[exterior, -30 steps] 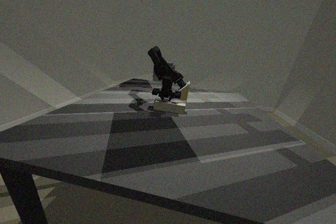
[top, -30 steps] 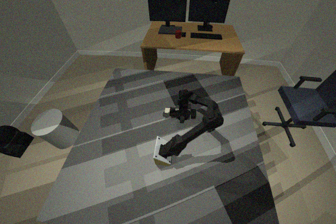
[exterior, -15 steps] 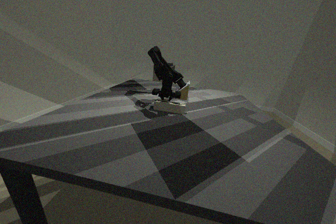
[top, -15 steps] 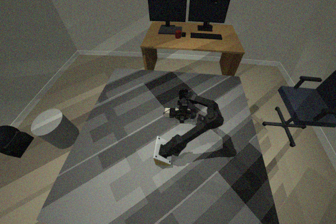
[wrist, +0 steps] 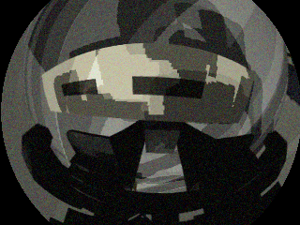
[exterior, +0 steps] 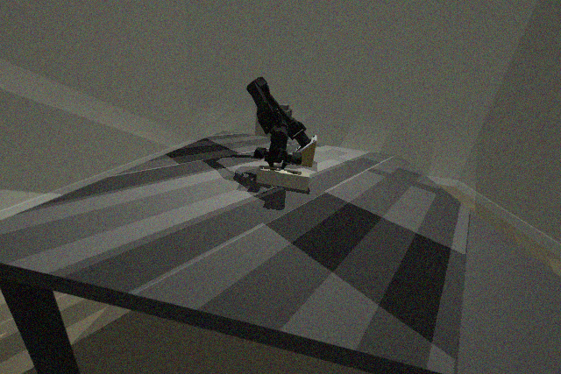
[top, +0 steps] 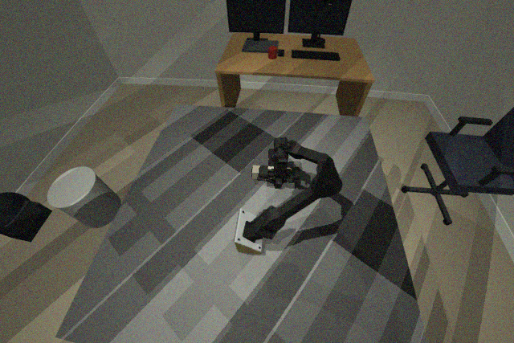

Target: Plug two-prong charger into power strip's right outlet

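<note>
Now: the charger 2 cm ahead of my gripper tip and 1 cm above it.
</note>
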